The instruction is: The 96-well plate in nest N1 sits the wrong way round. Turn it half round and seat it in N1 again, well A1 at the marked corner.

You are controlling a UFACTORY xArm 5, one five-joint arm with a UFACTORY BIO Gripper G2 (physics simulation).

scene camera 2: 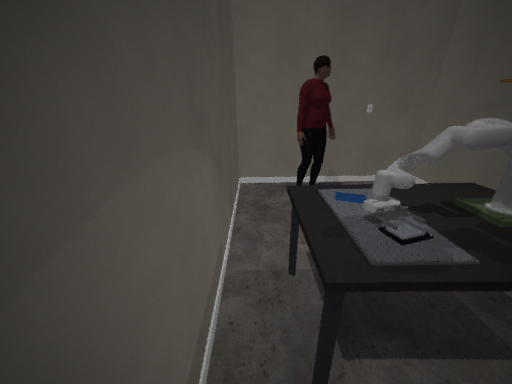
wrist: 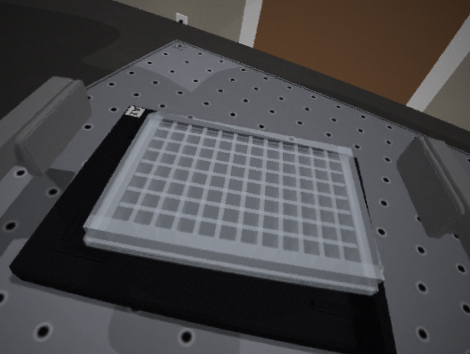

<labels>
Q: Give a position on a black nest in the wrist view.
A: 270, 309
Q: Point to a clear 96-well plate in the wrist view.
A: At 188, 191
</labels>
